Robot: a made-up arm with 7 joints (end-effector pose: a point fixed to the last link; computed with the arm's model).
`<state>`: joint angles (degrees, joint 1 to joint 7).
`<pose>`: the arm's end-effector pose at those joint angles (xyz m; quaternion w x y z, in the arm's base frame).
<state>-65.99 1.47 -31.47 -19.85 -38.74 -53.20 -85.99</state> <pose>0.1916 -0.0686 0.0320 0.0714 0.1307 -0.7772 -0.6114</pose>
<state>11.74 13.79 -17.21 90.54 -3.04 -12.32 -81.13</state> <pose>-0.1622 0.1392 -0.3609 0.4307 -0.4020 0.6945 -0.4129</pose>
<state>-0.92 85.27 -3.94 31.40 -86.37 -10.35 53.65</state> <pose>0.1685 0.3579 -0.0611 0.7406 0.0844 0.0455 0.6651</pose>
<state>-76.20 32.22 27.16 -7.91 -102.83 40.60 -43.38</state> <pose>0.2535 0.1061 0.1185 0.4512 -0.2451 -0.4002 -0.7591</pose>
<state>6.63 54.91 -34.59 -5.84 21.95 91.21 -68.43</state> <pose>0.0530 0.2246 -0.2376 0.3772 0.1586 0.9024 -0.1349</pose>
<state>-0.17 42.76 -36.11 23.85 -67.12 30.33 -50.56</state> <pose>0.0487 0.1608 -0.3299 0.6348 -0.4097 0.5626 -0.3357</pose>
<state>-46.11 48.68 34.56 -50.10 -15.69 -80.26 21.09</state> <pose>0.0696 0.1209 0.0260 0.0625 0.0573 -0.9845 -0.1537</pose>
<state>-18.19 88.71 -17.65 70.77 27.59 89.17 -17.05</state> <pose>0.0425 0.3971 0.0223 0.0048 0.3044 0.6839 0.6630</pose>
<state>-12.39 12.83 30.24 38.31 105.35 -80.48 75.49</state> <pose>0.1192 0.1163 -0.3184 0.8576 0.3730 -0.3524 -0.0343</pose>
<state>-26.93 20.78 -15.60 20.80 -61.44 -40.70 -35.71</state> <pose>0.2517 0.0955 -0.2116 0.8961 -0.2428 -0.2744 -0.2504</pose>
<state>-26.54 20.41 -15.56 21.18 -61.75 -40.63 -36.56</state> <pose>0.2500 0.0952 -0.2150 0.8957 -0.2461 -0.2711 -0.2521</pose>
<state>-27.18 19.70 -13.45 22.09 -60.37 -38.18 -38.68</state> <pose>0.2538 0.0965 -0.2149 0.8952 -0.2403 -0.2651 -0.2657</pose>
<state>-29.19 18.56 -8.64 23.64 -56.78 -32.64 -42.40</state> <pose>0.2644 0.1004 -0.2108 0.8940 -0.2253 -0.2534 -0.2927</pose>
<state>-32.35 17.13 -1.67 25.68 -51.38 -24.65 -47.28</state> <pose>0.2790 0.1066 -0.2040 0.8922 -0.2089 -0.2330 -0.3256</pose>
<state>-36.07 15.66 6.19 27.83 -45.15 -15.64 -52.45</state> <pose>0.2936 0.1139 -0.1970 0.8895 -0.2009 -0.2049 -0.3556</pose>
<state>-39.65 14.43 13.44 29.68 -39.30 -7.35 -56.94</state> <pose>0.3053 0.1205 -0.1912 0.8857 -0.2042 -0.1765 -0.3777</pose>
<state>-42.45 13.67 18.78 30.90 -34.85 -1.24 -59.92</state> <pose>0.3132 0.1253 -0.1867 0.8823 -0.2121 -0.1552 -0.3904</pose>
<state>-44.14 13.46 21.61 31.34 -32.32 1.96 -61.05</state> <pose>0.3178 0.1282 -0.1824 0.8817 -0.2152 -0.1449 -0.3941</pose>
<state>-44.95 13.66 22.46 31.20 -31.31 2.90 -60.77</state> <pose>0.3201 0.1299 -0.1781 0.8840 -0.2113 -0.1433 -0.3916</pose>
